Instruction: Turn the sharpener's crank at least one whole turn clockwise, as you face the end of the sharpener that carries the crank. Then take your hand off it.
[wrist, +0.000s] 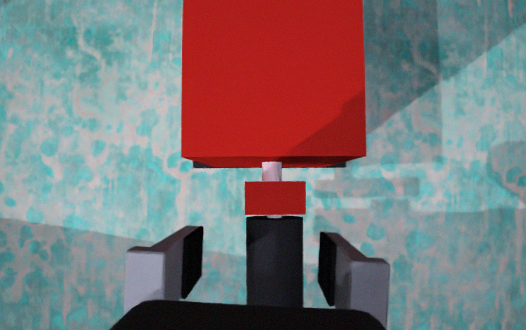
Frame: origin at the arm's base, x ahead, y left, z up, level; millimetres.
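Seen in the pictures: gripper, fingertip midpoint: (260, 254).
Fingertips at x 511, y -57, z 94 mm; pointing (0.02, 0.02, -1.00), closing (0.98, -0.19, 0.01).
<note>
A point is followed by its place in that frame.
The sharpener's red body (272, 80) {x 527, y 13, z 109 mm} fills the upper middle of the wrist view, with its crank end toward me. A short pale shaft (271, 171) {x 522, y -22, z 67 mm} joins it to the red crank arm (275, 198). The black crank handle (274, 260) {x 517, y -56, z 123 mm} extends from the arm toward me, its near end hidden behind the gripper's dark housing. My gripper (260, 254) {x 511, y -57, z 94 mm} is open, with one finger on each side of the handle. A gap shows between each finger pad and the handle, and nothing is gripped.
A dark base edge (202, 164) {x 478, y -9, z -11 mm} shows under the red body's near end. The surface (90, 125) {x 401, y 31, z -20 mm} is mottled teal and pinkish grey. Shadows of the sharpener and crank fall on it to the right.
</note>
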